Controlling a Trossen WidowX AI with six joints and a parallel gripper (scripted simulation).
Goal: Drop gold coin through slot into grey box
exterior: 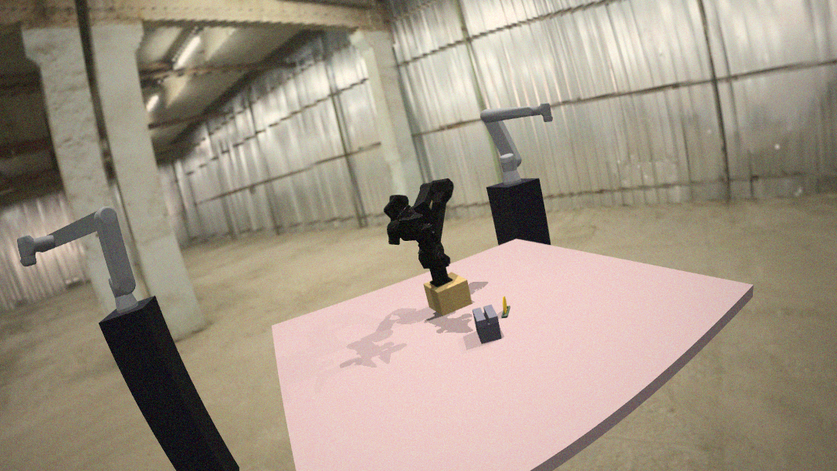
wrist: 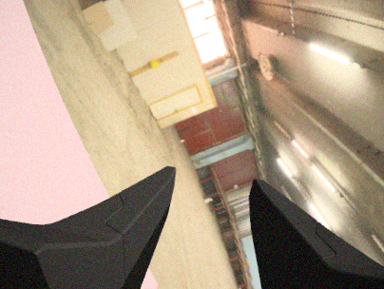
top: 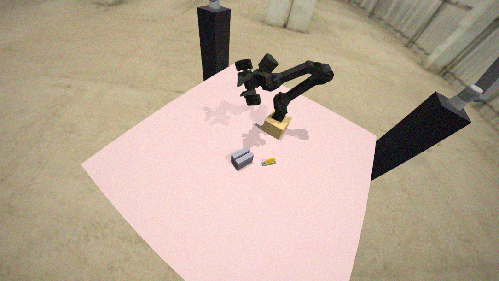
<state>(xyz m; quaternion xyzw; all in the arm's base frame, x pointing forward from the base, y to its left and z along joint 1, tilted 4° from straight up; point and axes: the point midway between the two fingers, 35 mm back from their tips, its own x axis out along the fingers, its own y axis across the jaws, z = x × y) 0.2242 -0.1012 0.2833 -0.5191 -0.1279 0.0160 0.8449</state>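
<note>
Now: gripper tip 3 cm past the gold coin, 21 cm to the right of it and 34 cm above it.
</note>
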